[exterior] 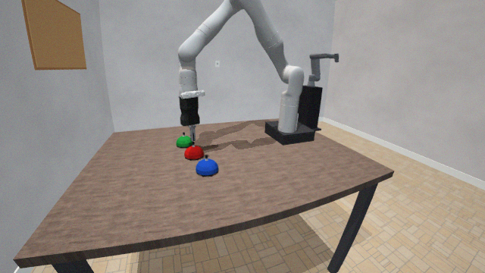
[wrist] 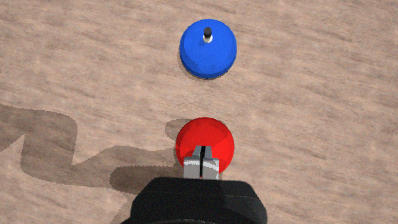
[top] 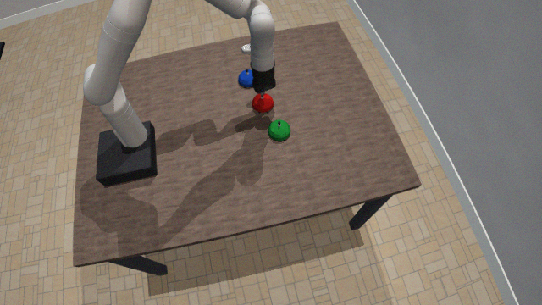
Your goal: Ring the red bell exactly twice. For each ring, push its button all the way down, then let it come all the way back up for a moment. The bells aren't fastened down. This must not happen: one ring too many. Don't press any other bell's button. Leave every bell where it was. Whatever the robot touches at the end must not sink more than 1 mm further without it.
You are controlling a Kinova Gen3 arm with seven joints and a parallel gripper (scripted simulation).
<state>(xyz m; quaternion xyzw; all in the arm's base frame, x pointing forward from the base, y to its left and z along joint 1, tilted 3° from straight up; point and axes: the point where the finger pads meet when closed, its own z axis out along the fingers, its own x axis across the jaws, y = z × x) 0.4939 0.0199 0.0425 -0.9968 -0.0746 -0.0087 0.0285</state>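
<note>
My hand is 5 cm above the red bell. Also, from my hand: green bell (2 cm ahead, 14 cm to the right, 5 cm below); blue bell (2 cm behind, 14 cm to the left, 5 cm below).
</note>
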